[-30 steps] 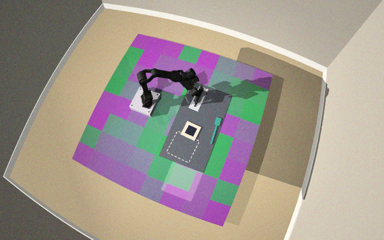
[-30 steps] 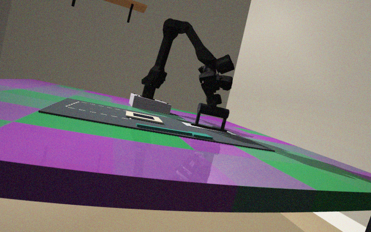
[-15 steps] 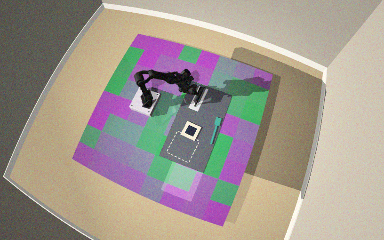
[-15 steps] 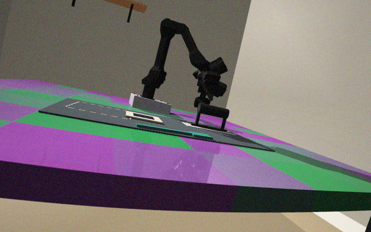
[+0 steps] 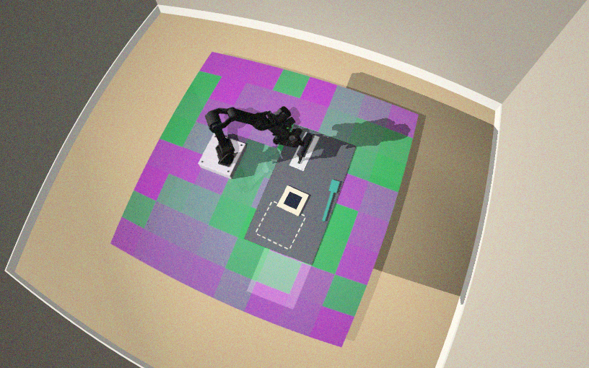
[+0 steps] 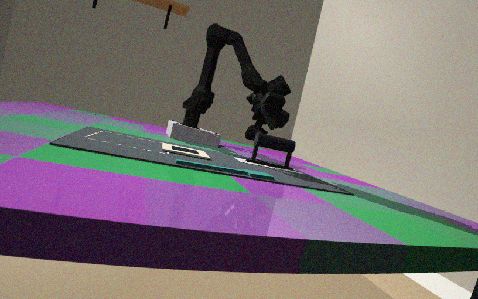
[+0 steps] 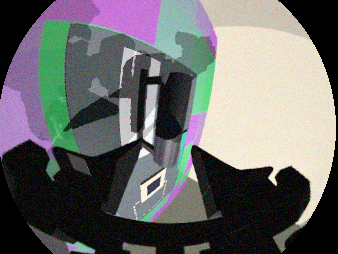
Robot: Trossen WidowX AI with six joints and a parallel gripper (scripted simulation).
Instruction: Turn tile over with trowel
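Now: gripper tip 40 mm above the small trowel and 20 mm short of it. Round my gripper tip: teal trowel-shaped tool (210 mm ahead, 170 mm to the right, 80 mm below); grey mat (180 mm to the right, 100 mm below, 70 mm ahead); tile (240 mm to the right, 80 mm below, 40 mm ahead).
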